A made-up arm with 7 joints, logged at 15 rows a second.
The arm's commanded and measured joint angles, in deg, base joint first. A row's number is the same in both.
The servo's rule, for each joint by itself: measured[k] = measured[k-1] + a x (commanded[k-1-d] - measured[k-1]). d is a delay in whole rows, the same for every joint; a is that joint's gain. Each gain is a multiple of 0.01, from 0.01 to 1. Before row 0 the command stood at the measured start. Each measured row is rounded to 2 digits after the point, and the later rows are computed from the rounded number. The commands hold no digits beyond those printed.
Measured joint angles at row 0:
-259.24, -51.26, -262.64, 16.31, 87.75, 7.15, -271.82
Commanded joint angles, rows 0 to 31:
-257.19, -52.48, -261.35, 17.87, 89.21, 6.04, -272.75
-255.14, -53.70, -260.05, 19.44, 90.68, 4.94, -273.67
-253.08, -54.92, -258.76, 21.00, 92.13, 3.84, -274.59
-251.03, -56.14, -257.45, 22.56, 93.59, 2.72, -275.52
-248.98, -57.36, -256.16, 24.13, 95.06, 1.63, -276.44
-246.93, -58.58, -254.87, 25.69, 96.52, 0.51, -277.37
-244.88, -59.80, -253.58, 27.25, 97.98, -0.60, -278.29
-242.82, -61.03, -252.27, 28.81, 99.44, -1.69, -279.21
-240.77, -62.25, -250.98, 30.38, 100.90, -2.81, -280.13
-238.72, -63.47, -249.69, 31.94, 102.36, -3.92, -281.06
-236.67, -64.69, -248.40, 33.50, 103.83, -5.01, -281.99
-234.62, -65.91, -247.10, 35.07, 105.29, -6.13, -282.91
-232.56, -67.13, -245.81, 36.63, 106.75, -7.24, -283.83
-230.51, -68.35, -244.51, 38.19, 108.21, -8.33, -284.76
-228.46, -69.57, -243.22, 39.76, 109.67, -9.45, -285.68
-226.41, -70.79, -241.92, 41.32, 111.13, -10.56, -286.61
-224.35, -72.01, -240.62, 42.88, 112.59, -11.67, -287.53
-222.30, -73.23, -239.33, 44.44, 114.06, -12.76, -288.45
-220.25, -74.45, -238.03, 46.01, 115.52, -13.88, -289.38
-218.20, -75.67, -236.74, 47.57, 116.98, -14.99, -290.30
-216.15, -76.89, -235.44, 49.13, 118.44, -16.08, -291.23
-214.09, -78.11, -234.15, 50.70, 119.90, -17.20, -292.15
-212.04, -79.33, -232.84, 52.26, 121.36, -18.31, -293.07
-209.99, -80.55, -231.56, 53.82, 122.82, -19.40, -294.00
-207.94, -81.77, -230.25, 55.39, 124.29, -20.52, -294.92
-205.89, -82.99, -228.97, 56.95, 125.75, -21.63, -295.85
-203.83, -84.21, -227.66, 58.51, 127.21, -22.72, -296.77
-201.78, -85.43, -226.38, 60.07, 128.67, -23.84, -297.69
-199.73, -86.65, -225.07, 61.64, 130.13, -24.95, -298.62
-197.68, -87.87, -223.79, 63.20, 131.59, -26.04, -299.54
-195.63, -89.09, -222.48, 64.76, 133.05, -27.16, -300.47
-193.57, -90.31, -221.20, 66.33, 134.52, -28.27, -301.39
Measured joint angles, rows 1 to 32:
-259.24, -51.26, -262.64, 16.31, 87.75, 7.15, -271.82
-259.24, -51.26, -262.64, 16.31, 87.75, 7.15, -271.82
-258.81, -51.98, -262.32, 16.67, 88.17, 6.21, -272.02
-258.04, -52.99, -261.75, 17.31, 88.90, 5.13, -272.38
-257.00, -54.13, -261.00, 18.16, 89.84, 4.03, -272.87
-255.75, -55.32, -260.11, 19.17, 90.93, 2.92, -273.45
-254.33, -56.52, -259.12, 20.31, 92.13, 1.82, -274.11
-252.78, -57.74, -258.06, 21.55, 93.40, 0.71, -274.83
-251.12, -58.96, -256.94, 22.86, 94.73, -0.40, -275.59
-249.38, -60.18, -255.77, 24.23, 96.10, -1.50, -276.39
-247.57, -61.40, -254.57, 25.64, 97.49, -2.61, -277.21
-245.71, -62.62, -253.35, 27.09, 98.90, -3.72, -278.06
-243.81, -63.84, -252.11, 28.56, 100.33, -4.82, -278.92
-241.88, -65.06, -250.86, 30.06, 101.77, -5.93, -279.80
-239.92, -66.28, -249.60, 31.57, 103.21, -7.04, -280.69
-237.94, -67.50, -248.33, 33.09, 104.66, -8.14, -281.59
-235.95, -68.72, -247.05, 34.62, 106.11, -9.25, -282.49
-233.95, -69.94, -245.77, 36.16, 107.57, -10.36, -283.40
-231.93, -71.16, -244.48, 37.71, 109.03, -11.47, -284.31
-229.91, -72.38, -243.19, 39.26, 110.49, -12.57, -285.22
-227.88, -73.60, -241.90, 40.81, 111.95, -13.68, -286.14
-225.85, -74.82, -240.61, 42.36, 113.41, -14.79, -287.06
-223.81, -76.04, -239.32, 43.92, 114.87, -15.89, -287.98
-221.77, -77.26, -238.03, 45.48, 116.33, -17.00, -288.90
-219.73, -78.48, -236.73, 47.04, 117.79, -18.11, -289.82
-217.68, -79.70, -235.44, 48.60, 119.25, -19.21, -290.74
-215.63, -80.92, -234.14, 50.16, 120.71, -20.32, -291.66
-213.58, -82.14, -232.85, 51.72, 122.17, -21.43, -292.58
-211.53, -83.36, -231.55, 53.28, 123.63, -22.53, -293.50
-209.48, -84.58, -230.26, 54.84, 125.09, -23.64, -294.42
-207.43, -85.80, -228.96, 56.40, 126.55, -24.75, -295.34
-205.38, -87.02, -227.67, 57.96, 128.01, -25.85, -296.26
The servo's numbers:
d 2
a 0.21 0.59 0.25 0.23 0.29 0.85 0.22

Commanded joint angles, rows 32 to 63:
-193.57, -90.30, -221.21, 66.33, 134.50, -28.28, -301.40
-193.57, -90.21, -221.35, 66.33, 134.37, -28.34, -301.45
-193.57, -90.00, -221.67, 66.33, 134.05, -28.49, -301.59
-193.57, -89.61, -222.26, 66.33, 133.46, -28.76, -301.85
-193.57, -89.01, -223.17, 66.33, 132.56, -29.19, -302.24
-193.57, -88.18, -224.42, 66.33, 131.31, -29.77, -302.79
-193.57, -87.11, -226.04, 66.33, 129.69, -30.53, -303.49
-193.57, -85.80, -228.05, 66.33, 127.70, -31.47, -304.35
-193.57, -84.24, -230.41, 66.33, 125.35, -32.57, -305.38
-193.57, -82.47, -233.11, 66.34, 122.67, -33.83, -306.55
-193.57, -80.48, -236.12, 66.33, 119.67, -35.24, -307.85
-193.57, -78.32, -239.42, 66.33, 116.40, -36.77, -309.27
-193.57, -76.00, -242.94, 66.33, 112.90, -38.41, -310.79
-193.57, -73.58, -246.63, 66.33, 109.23, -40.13, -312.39
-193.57, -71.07, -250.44, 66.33, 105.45, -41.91, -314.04
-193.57, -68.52, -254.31, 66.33, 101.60, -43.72, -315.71
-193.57, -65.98, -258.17, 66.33, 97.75, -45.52, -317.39
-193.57, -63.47, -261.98, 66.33, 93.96, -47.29, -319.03
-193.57, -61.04, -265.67, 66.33, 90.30, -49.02, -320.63
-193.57, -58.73, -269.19, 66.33, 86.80, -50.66, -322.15
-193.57, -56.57, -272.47, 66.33, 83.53, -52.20, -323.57
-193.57, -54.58, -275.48, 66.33, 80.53, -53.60, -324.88
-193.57, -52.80, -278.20, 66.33, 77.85, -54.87, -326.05
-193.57, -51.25, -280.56, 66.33, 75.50, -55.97, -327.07
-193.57, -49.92, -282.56, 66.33, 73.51, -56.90, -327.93
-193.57, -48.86, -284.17, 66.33, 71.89, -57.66, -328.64
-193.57, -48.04, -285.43, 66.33, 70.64, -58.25, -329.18
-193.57, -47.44, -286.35, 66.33, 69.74, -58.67, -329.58
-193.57, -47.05, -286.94, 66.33, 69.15, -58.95, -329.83
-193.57, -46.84, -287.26, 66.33, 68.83, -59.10, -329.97
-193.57, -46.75, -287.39, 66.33, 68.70, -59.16, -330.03
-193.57, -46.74, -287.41, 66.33, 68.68, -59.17, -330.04
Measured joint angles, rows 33 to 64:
-203.33, -88.24, -226.37, 59.52, 129.47, -26.96, -297.19
-201.28, -89.46, -225.08, 61.09, 130.93, -28.07, -298.11
-199.66, -89.96, -224.11, 62.30, 131.97, -28.25, -298.83
-198.38, -90.11, -223.42, 63.23, 132.67, -28.33, -299.41
-197.37, -90.05, -222.98, 63.94, 133.07, -28.47, -299.89
-196.57, -89.79, -222.80, 64.49, 133.18, -28.72, -300.32
-195.94, -89.33, -222.89, 64.91, 133.00, -29.12, -300.74
-195.44, -88.65, -223.27, 65.24, 132.51, -29.67, -301.19
-195.05, -87.74, -223.96, 65.49, 131.69, -30.40, -301.70
-194.74, -86.60, -224.98, 65.68, 130.53, -31.31, -302.28
-194.49, -85.21, -226.34, 65.83, 129.03, -32.38, -302.96
-194.30, -83.59, -228.03, 65.95, 127.19, -33.61, -303.75
-194.15, -81.76, -230.05, 66.04, 125.01, -35.00, -304.65
-194.03, -79.73, -232.39, 66.11, 122.51, -36.50, -305.67
-193.93, -77.53, -235.03, 66.16, 119.72, -38.12, -306.80
-193.85, -75.20, -237.93, 66.20, 116.68, -39.83, -308.03
-193.79, -72.76, -241.06, 66.23, 113.42, -41.60, -309.35
-193.74, -70.26, -244.37, 66.25, 109.99, -43.40, -310.75
-193.70, -67.73, -247.82, 66.27, 106.44, -45.20, -312.21
-193.67, -65.22, -251.36, 66.28, 102.82, -46.98, -313.71
-193.65, -62.75, -254.94, 66.29, 99.19, -48.71, -315.23
-193.63, -60.38, -258.50, 66.30, 95.60, -50.37, -316.75
-193.62, -58.13, -261.99, 66.31, 92.10, -51.93, -318.25
-193.61, -56.04, -265.36, 66.31, 88.74, -53.35, -319.71
-193.60, -54.13, -268.57, 66.31, 85.58, -54.64, -321.10
-193.59, -52.43, -271.57, 66.31, 82.66, -55.77, -322.41
-193.59, -50.95, -274.32, 66.31, 80.01, -56.73, -323.62
-193.59, -49.72, -276.78, 66.31, 77.66, -57.52, -324.72
-193.59, -48.73, -278.94, 66.31, 75.62, -58.14, -325.70
-193.59, -47.97, -280.79, 66.31, 73.91, -58.59, -326.55
-193.59, -47.43, -282.33, 66.31, 72.53, -58.90, -327.27
-193.59, -47.08, -283.56, 66.31, 71.46, -59.07, -327.86

